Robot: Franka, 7 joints.
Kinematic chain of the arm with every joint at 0, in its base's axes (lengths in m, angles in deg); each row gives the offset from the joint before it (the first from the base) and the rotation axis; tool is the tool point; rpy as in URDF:
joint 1: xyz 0 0 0.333 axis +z
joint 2: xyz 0 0 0 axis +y
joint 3: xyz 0 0 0.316 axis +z
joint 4: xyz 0.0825 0 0 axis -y
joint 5: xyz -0.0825 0 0.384 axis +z
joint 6: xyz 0 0 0 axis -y
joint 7: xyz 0.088 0 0 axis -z
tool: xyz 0 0 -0.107 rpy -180 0 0
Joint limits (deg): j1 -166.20..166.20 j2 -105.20..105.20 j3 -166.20..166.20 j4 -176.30..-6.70 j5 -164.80..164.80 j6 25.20..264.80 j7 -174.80..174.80
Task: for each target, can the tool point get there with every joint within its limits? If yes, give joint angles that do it. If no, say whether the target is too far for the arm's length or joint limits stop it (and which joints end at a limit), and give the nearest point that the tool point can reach.
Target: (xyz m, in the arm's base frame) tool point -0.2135 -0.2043 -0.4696
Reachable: no: joint limits stop it (at a limit: joint 2) | nearest point -0.2120 -0.2029 -0.3607 | short by 0.109 m
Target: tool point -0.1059 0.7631 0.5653
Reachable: yes | joints 129.40 73.52 -102.03 -41.86 35.98 104.22 128.47
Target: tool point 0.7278 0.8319 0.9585
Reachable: no: too far | nearest point 0.4916 0.5619 0.7555 | short by 0.412 m
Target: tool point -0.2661 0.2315 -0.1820
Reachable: yes | joints 127.03 74.11 3.50 -117.40 -41.63 164.17 -116.70
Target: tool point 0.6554 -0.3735 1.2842
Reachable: no: too far | nearest point 0.4631 -0.2639 1.0052 | short by 0.356 m
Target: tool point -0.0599 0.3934 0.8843
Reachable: yes | joints 30.59 -17.40 33.73 -76.71 -93.38 221.64 102.79
